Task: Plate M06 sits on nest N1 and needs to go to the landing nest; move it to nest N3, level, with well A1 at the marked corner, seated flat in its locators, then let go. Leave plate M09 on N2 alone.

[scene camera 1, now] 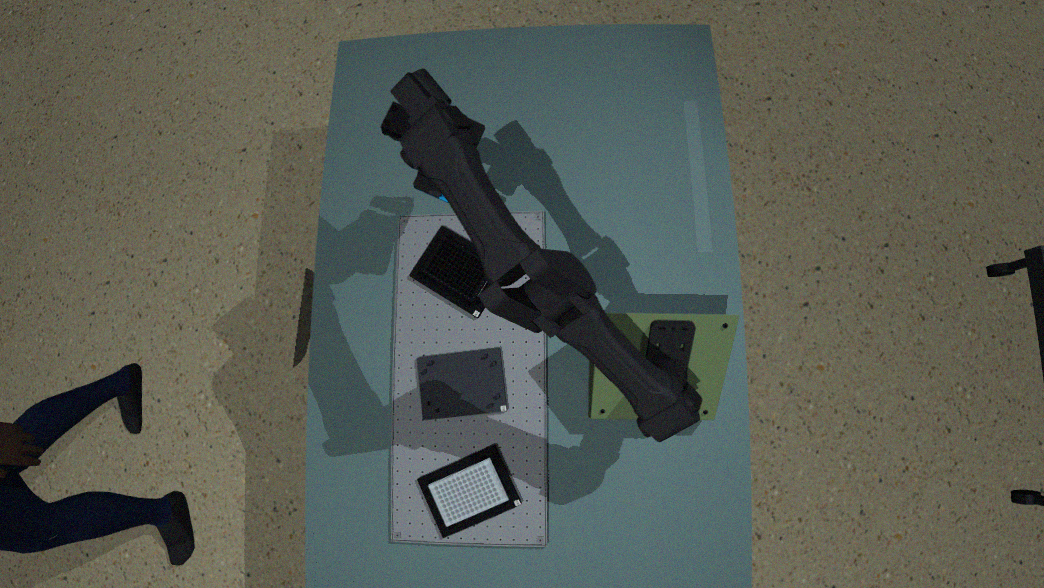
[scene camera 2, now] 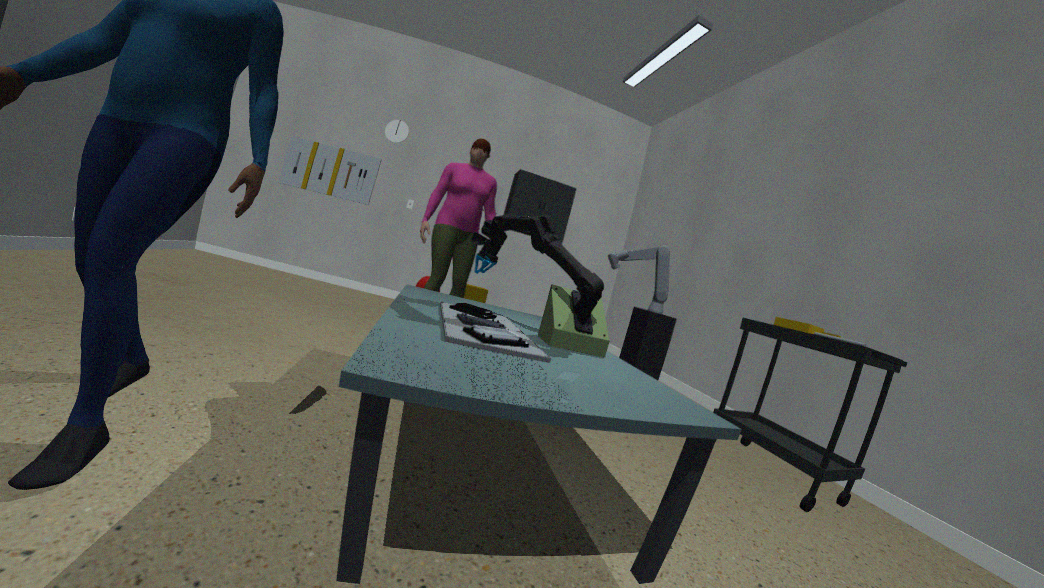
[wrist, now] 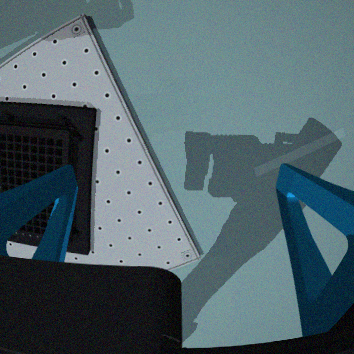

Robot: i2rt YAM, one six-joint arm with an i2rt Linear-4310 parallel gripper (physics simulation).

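A black gridded plate (scene camera 1: 447, 271) (wrist: 35, 150) sits on a black nest at the board's upper end; the arm partly covers it in the overhead view. A white well plate (scene camera 1: 467, 491) sits on the nest at the lower end. The nest between them (scene camera 1: 461, 383) is bare dark grey, with a white tag at its lower right corner. No plate or nest labels are readable, so I cannot tell which plate is M06. My gripper (scene camera 1: 443, 197) (scene camera 2: 482, 265) (wrist: 176, 175) is open and empty, above the board's upper edge, to one side of the black plate.
The perforated board (scene camera 1: 423, 332) (wrist: 120, 185) carries the nests on the blue-green table (scene camera 1: 620, 87) (scene camera 2: 584, 387). The arm stands on a green wedge base (scene camera 1: 712, 350) (scene camera 2: 577, 343). A person in blue (scene camera 2: 168, 65) is near the table; another in pink (scene camera 2: 463, 193) stands behind. A cart (scene camera 2: 876, 357) stands right.
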